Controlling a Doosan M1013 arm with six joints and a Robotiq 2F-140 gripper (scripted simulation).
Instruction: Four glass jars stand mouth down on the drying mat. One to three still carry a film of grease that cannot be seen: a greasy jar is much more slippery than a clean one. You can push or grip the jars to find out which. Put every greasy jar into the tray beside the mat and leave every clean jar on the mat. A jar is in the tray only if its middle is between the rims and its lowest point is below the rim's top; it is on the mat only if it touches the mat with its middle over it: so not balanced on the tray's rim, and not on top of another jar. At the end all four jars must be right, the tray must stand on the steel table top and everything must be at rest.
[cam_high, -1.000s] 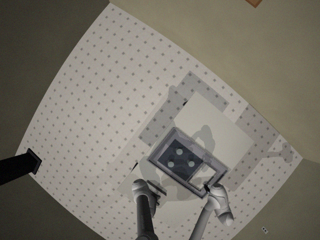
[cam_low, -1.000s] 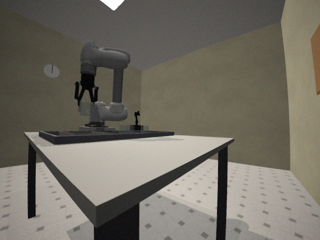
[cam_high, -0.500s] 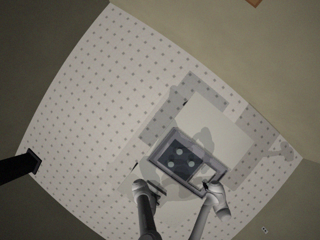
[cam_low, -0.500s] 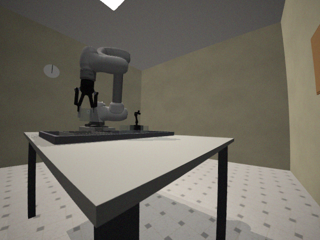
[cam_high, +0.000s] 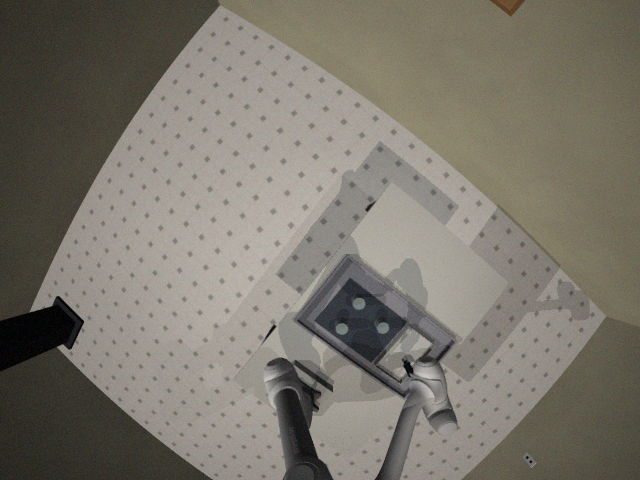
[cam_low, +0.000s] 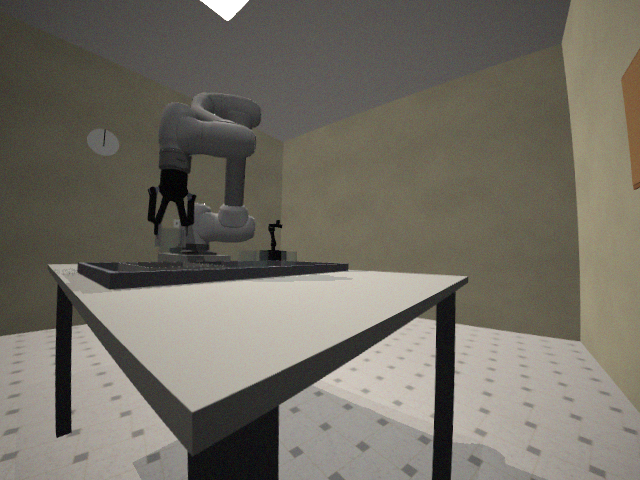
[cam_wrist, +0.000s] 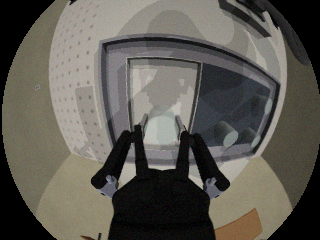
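My gripper is now 100 mm above the tray. Round my hand: dark drying mat: 10 mm ahead, 320 mm to the left, 110 mm below.
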